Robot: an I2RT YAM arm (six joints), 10 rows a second.
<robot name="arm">
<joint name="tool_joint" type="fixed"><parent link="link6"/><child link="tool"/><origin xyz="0 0 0" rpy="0 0 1.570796"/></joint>
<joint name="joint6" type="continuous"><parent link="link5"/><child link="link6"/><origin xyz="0.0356 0 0.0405" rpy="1.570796 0 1.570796"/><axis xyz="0 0 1"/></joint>
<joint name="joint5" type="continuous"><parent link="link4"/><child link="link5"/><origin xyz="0.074 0.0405 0.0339" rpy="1.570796 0 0"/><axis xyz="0 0 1"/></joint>
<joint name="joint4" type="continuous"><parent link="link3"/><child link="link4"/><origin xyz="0.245 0.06 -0.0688" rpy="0 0 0"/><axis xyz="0 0 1"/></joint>
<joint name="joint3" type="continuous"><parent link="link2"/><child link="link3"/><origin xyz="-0.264 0 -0.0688" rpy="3.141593 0 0"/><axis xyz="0 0 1"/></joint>
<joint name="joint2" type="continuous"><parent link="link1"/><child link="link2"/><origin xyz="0.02 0.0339 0.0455" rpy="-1.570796 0 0"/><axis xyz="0 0 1"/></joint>
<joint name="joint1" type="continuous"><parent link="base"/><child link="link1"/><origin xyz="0 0 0.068" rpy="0 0 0"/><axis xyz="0 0 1"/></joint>
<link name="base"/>
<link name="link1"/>
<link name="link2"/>
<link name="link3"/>
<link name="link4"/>
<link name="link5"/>
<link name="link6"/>
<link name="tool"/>
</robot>
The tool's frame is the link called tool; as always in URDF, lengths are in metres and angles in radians. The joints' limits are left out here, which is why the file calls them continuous.
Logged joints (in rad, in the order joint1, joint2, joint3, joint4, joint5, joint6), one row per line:
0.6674, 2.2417, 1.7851, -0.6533, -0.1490, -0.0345
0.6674, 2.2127, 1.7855, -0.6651, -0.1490, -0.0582
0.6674, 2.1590, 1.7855, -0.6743, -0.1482, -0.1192
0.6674, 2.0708, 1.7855, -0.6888, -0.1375, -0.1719
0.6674, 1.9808, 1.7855, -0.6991, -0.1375, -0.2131
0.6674, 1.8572, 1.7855, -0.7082, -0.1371, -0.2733
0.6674, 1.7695, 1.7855, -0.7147, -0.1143, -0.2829
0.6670, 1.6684, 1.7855, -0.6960, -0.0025, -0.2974
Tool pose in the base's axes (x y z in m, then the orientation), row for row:
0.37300, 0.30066, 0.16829, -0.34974, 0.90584, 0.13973, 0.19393
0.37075, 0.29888, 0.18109, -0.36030, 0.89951, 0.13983, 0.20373
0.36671, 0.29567, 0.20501, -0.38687, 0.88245, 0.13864, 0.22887
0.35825, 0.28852, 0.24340, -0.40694, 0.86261, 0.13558, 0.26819
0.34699, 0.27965, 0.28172, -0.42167, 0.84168, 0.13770, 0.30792
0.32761, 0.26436, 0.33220, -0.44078, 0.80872, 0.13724, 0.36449
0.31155, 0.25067, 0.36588, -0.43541, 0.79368, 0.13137, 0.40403
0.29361, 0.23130, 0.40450, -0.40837, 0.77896, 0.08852, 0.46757
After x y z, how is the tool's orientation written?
As a quaternion, x y z w.
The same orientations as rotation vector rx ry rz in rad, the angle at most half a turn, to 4 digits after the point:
-0.9808, 2.5404, 0.3919
-1.0052, 2.5094, 0.3901
-1.0650, 2.4292, 0.3817
-1.0977, 2.3268, 0.3657
-1.1149, 2.2254, 0.3641
-1.1339, 2.0803, 0.3530
-1.0994, 2.0041, 0.3317
-1.0018, 1.9109, 0.2172

